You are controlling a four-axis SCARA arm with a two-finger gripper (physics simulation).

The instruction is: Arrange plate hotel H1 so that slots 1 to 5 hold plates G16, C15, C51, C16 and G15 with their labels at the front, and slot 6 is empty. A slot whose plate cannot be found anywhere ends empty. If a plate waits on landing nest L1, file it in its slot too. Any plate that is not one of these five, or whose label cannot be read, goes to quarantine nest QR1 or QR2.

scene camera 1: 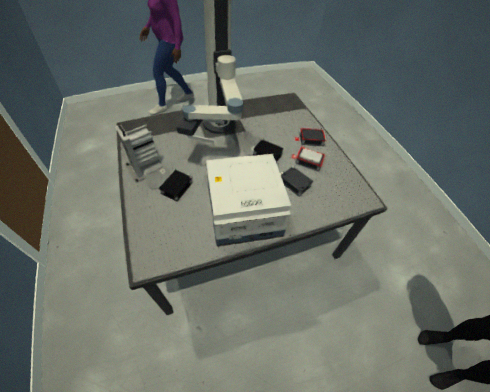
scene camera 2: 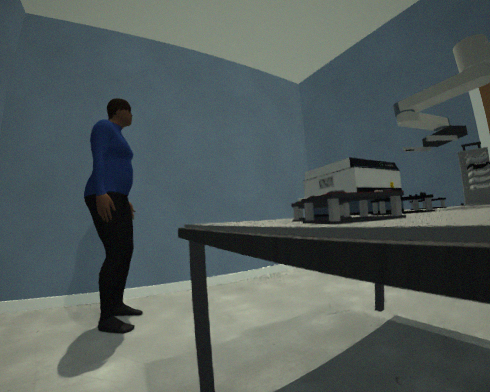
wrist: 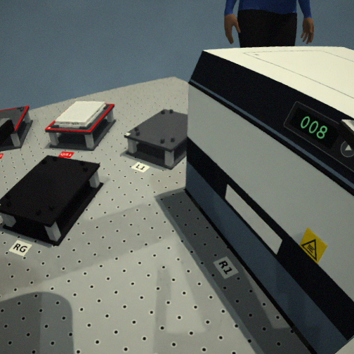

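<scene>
Hotel H1 [scene camera 1: 131, 152] [scene camera 2: 465, 175] stands at the table's left in scene camera 1, with several plates stacked in it; their labels and slots cannot be read. My gripper [scene camera 1: 212, 136] [scene camera 2: 414, 144] [wrist: 175, 101] is open and empty, raised above the table near the arm's column, right of the hotel. Its fingers show at the wrist view's side edges. Landing nest L1 [scene camera 1: 296, 180] [wrist: 160, 131] has a bare top. A white plate [scene camera 1: 311, 156] [wrist: 82, 114] lies on red-rimmed nest QR1 [wrist: 89, 140]; its label is too small to read. The other red-rimmed nest [scene camera 1: 312, 136] [wrist: 15, 127] shows no plate.
The white instrument [scene camera 1: 247, 185] [scene camera 2: 327, 180] [wrist: 240, 130] beside tag R1 is bulky and partly hides L1 in the wrist view. Black nest RG [scene camera 1: 268, 149] [wrist: 52, 187] stands behind it. Another black nest [scene camera 1: 176, 185] stands near the hotel. People stand beyond the table.
</scene>
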